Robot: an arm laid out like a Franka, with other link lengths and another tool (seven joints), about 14 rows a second.
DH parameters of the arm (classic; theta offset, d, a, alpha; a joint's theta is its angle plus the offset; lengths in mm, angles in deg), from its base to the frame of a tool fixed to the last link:
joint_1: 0 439.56 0 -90
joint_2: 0 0 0 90
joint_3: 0 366.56 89.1 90
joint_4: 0 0 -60.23 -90
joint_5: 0 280.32 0 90
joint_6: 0 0 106.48 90
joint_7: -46.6 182.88 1.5 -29
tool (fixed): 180 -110.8 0 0
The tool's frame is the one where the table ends.
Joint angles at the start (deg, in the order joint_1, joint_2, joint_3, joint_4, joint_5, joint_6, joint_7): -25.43 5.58 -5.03 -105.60 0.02 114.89 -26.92
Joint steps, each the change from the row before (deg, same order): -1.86 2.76 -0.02 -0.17 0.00 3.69 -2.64; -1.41 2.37 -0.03 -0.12 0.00 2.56 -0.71; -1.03 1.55 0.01 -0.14 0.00 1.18 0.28; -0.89 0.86 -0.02 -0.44 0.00 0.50 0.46; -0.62 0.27 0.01 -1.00 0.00 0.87 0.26
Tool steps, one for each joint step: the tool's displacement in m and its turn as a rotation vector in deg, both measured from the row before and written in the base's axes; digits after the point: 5 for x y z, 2 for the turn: 0.00416 -0.02246 -0.02001 -0.76 -0.41 0.79; 0.00329 -0.01663 -0.01818 -0.26 0.09 -0.70; 0.00089 -0.01049 -0.01302 0.19 0.48 -1.28; -0.00225 -0.00741 -0.00957 0.41 0.67 -1.37; -0.00360 -0.00376 -0.00726 0.23 0.32 -0.87
